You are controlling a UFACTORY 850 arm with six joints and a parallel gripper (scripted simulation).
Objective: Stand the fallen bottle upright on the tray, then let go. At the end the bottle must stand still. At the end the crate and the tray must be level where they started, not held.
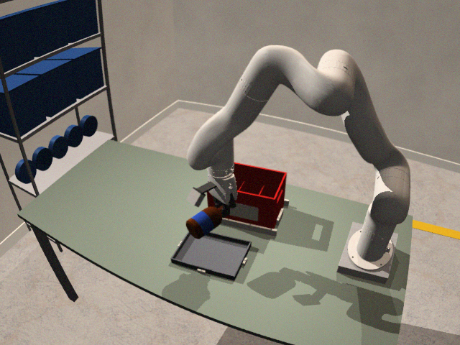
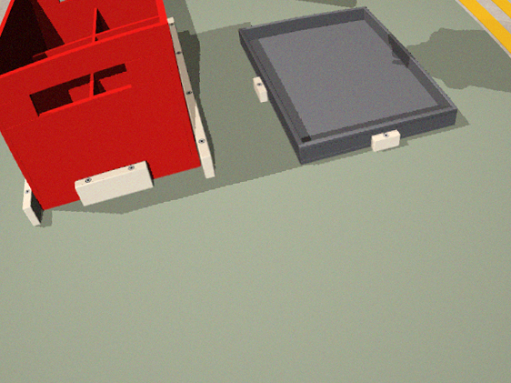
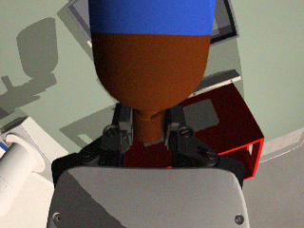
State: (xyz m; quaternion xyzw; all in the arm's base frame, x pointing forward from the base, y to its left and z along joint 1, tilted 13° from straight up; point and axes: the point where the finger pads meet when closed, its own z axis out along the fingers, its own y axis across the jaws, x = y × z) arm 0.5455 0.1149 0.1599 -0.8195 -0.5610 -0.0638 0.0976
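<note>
The bottle is 20 mm ahead of my hand, 50 mm to the left of it and 10 mm below it. Round my hand: grey tray 30 mm ahead, 50 mm to the left, 190 mm below; red crate 20 mm ahead, 240 mm to the right, 120 mm below.
</note>
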